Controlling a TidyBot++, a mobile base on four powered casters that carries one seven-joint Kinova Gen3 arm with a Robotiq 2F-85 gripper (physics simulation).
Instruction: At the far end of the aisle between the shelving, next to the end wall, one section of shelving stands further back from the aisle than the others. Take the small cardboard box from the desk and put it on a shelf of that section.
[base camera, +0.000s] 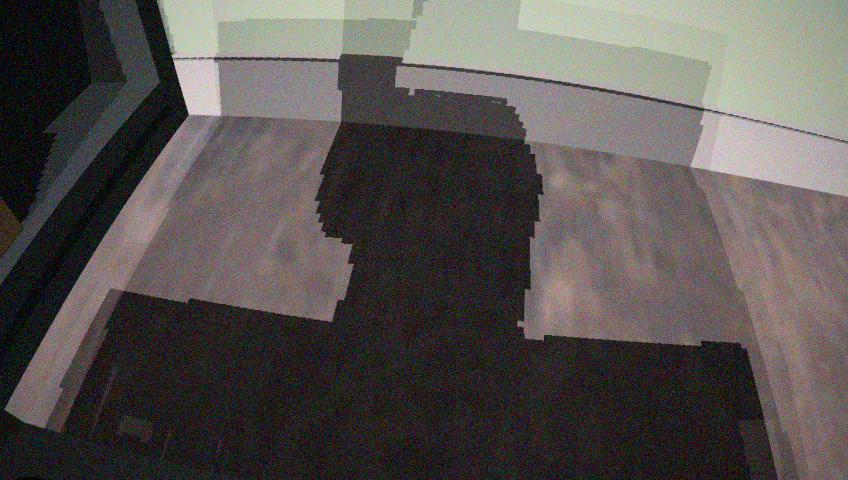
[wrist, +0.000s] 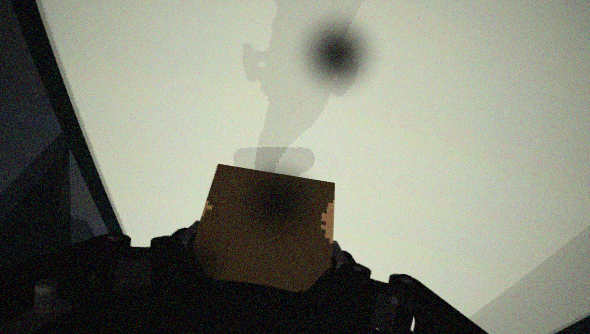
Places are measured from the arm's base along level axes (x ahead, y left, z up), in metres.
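Where they show: gripper, between the fingertips: (wrist: 264, 248).
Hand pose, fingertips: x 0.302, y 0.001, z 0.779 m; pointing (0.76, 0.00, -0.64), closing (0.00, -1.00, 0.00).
Note:
After its pixels a point has its place.
The small cardboard box (wrist: 267, 220) @[x 0.298, y 0.002, z 0.809 m] is in the lower middle of the wrist view, brown and mostly in shadow, with small lit patches at its sides. My gripper (wrist: 264, 248) @[x 0.302, y 0.001, z 0.779 m] is shut on it, with dark fingers at its left and right sides. The pale end wall (wrist: 450, 125) @[x 0.595, y -0.239, z 0.695 m] (base camera: 624, 23) @[x 0.597, y -0.181, z -0.230 m] fills most of the wrist view beyond the box. Dark shelving (base camera: 142, 133) @[x 0.502, y 0.348, z -0.351 m] (wrist: 47, 85) @[x 0.572, y 0.346, z 0.673 m] stands along the left in both views. I cannot tell whether it is the set-back section. The gripper and the box do not show in the base view.
In the base view, the brown floor (base camera: 601, 255) @[x 0.415, y -0.164, z -0.396 m] runs up to the wall's light skirting (base camera: 767, 151) @[x 0.575, y -0.419, z -0.350 m]. A large dark shadow of the robot lies over the floor and the lower wall. Part of a tan thing (base camera: 7, 228) @[x 0.307, y 0.376, z -0.305 m] shows at the left edge, beyond the shelving's dark frame.

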